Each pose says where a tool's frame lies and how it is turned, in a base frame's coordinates. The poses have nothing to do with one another.
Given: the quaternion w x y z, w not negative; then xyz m.
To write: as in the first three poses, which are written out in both.
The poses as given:
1: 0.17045 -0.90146 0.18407 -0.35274 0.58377 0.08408 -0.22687
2: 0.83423 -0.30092 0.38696 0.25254 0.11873 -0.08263 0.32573
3: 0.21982 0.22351 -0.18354 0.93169 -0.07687 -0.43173 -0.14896
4: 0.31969 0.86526 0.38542 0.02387 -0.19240 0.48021 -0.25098
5: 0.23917 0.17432 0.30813 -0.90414 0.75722 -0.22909 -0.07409
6: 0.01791 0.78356 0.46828 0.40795 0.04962 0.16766 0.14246
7: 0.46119 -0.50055 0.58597 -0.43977 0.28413 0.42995 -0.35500
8: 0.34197 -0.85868 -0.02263 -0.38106 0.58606 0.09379 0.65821
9: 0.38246 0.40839 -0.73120 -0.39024 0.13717 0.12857 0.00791
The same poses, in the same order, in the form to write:
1: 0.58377 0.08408 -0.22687 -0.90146 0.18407 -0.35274 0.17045
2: 0.11873 -0.08263 0.32573 -0.30092 0.38696 0.25254 0.83423
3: -0.07687 -0.43173 -0.14896 0.22351 -0.18354 0.93169 0.21982
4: -0.19240 0.48021 -0.25098 0.86526 0.38542 0.02387 0.31969
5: 0.75722 -0.22909 -0.07409 0.17432 0.30813 -0.90414 0.23917
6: 0.04962 0.16766 0.14246 0.78356 0.46828 0.40795 0.01791
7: 0.28413 0.42995 -0.35500 -0.50055 0.58597 -0.43977 0.46119
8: 0.58606 0.09379 0.65821 -0.85868 -0.02263 -0.38106 0.34197
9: 0.13717 0.12857 0.00791 0.40839 -0.73120 -0.39024 0.38246
